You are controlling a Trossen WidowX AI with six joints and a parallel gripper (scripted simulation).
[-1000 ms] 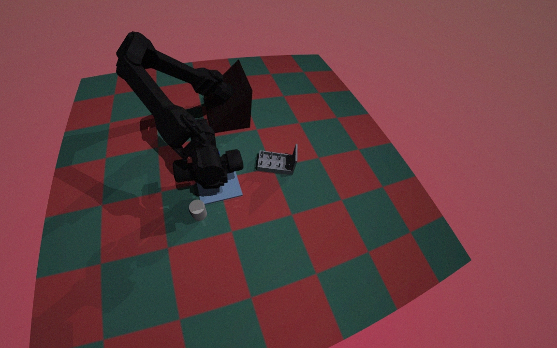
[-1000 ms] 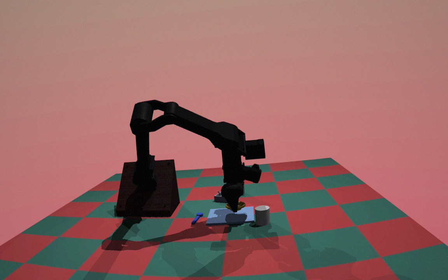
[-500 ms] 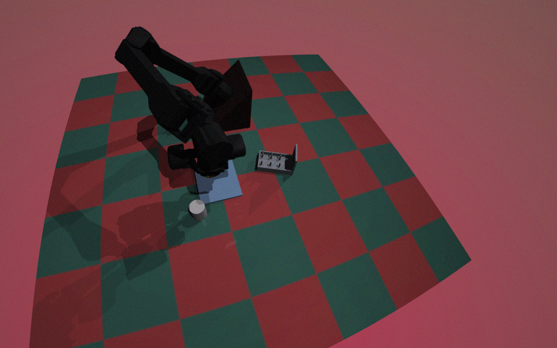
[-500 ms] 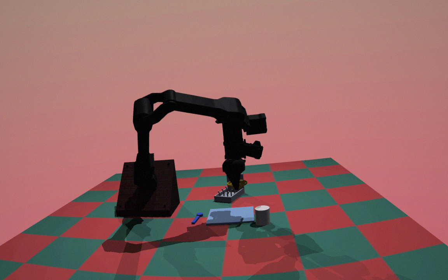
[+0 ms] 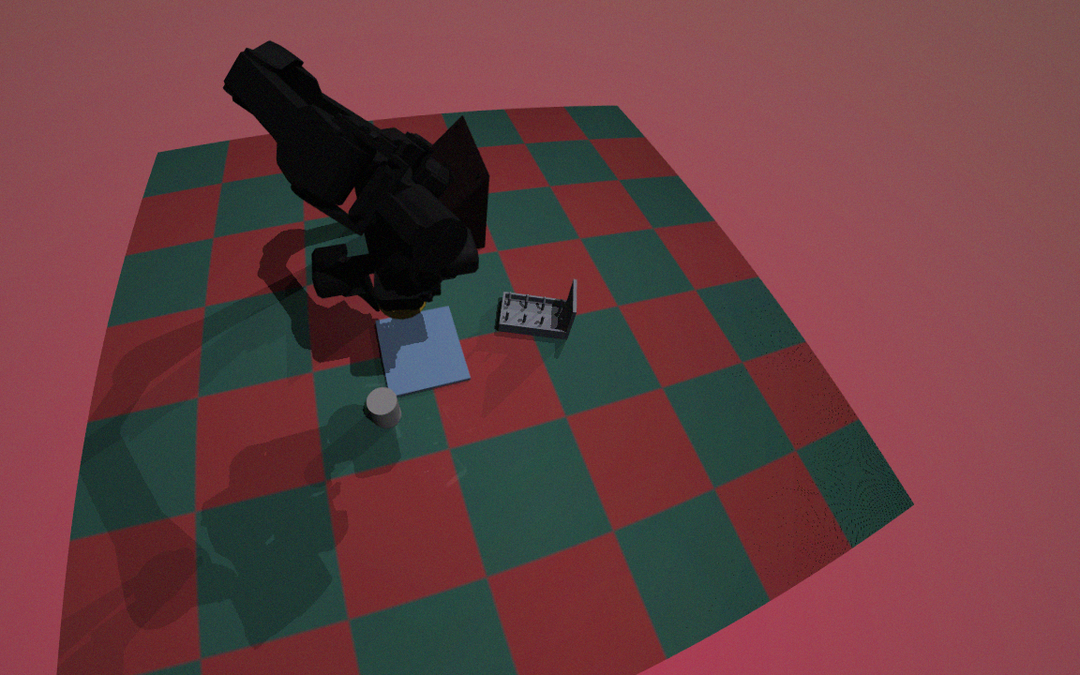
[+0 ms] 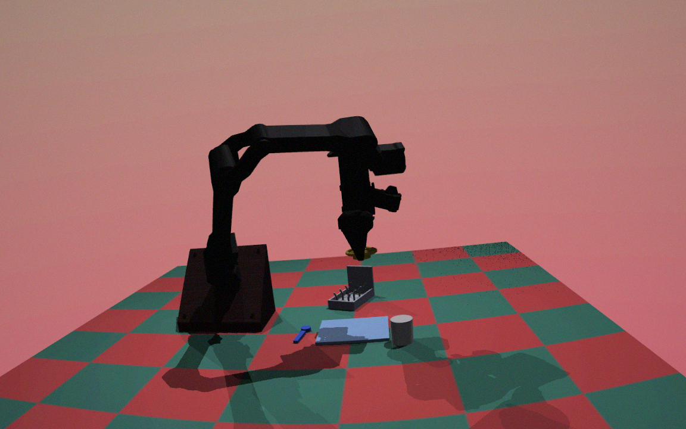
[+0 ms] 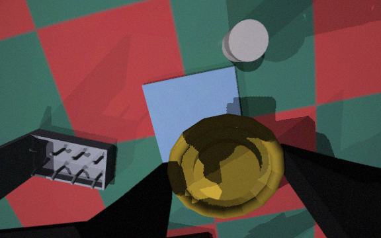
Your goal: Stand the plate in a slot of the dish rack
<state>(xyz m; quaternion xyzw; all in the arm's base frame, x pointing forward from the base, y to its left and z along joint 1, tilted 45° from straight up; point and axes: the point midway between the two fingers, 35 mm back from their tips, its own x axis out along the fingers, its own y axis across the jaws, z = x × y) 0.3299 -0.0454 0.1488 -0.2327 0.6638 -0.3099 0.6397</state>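
The grey dish rack lies 3 cm behind my gripper tip, 22 cm to the left of it and 14 cm below it. Round my gripper tip: yellow plate (1 cm above); white cup (7 cm ahead, 6 cm to the right, 14 cm below); light blue mat (3 cm behind, 2 cm to the left, 16 cm below).
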